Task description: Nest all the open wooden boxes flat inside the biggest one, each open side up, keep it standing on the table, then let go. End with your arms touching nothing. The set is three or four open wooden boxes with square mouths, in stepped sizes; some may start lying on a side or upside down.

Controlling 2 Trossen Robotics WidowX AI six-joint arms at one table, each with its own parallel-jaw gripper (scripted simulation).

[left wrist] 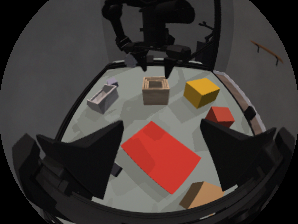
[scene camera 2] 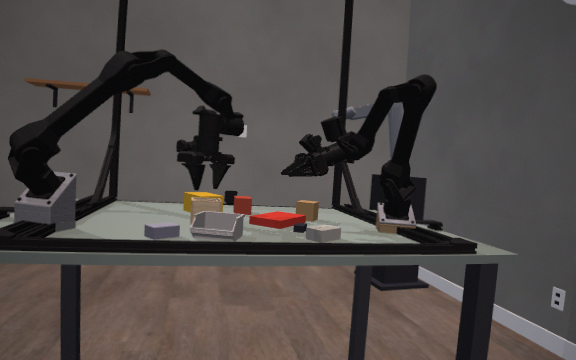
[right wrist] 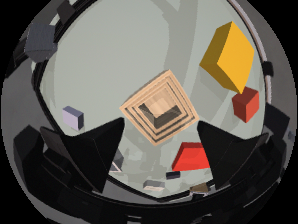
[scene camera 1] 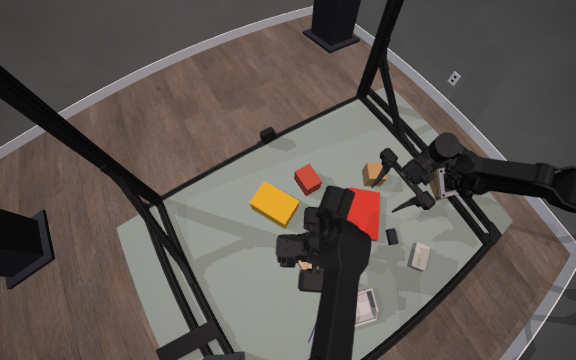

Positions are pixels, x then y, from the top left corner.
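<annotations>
The left wrist view shows me my right gripper, and it shows a red slab (169,163) as well. My right gripper shows in scene camera 2 (206,189), and the red slab is in sight there too. In the right wrist view I see my right gripper along with the red slab (190,156). My right gripper also shows in scene camera 1 (311,253), where the red slab is visible as well. On the red slab, (scene camera 2: 279,220) and (scene camera 1: 376,238) are the same spot. On my right gripper, (left wrist: 139,54) and (right wrist: 99,181) are the same spot.
</annotations>
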